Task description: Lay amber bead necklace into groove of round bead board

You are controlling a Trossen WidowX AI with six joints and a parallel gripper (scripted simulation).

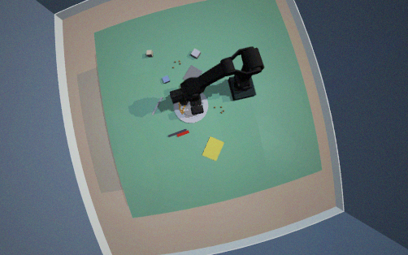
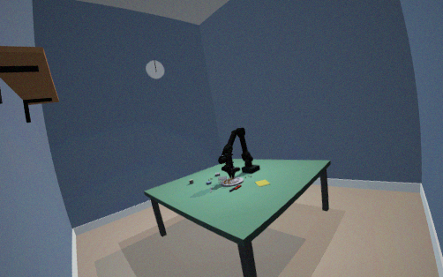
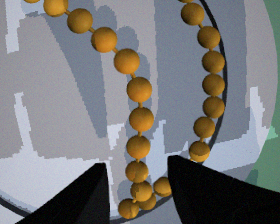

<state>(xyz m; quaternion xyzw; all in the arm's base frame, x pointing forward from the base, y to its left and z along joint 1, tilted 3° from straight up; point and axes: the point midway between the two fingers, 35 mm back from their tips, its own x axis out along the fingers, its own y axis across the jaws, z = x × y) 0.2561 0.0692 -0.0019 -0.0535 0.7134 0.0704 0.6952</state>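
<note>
My gripper tip is now 30 mm to the right of the round grey bead board, 30 mm short of it and 10 mm above it. From my gripper tip the other things lie so: blue block: 170 mm ahead, 130 mm to the right, 20 mm below; red-handled tool: 190 mm to the left, 90 mm ahead, 20 mm below; grey plate: 150 mm to the right, 20 mm below, 10 mm ahead.
</note>
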